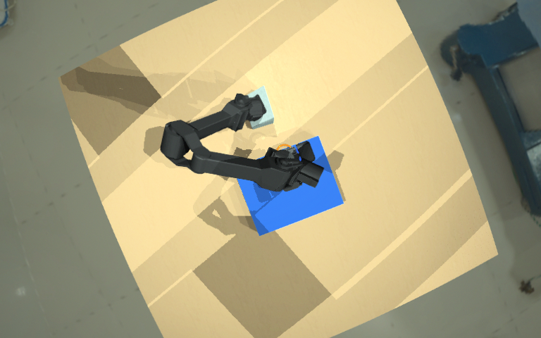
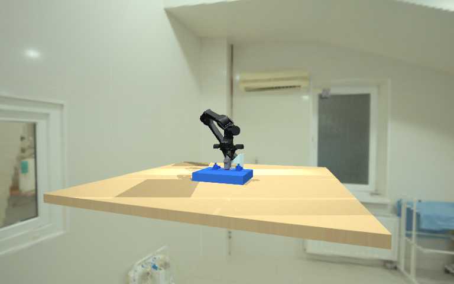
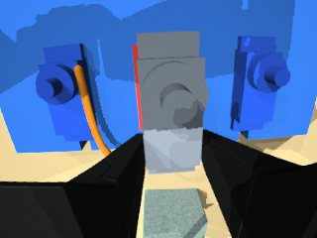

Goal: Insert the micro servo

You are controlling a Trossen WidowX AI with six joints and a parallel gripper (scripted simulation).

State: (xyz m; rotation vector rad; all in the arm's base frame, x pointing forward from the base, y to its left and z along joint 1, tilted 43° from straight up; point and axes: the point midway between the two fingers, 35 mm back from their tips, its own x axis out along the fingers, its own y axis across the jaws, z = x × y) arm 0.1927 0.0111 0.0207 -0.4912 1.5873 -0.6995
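My gripper tip is 120 mm short of the deck, 80 mm above it and 10 mm to the left of it.
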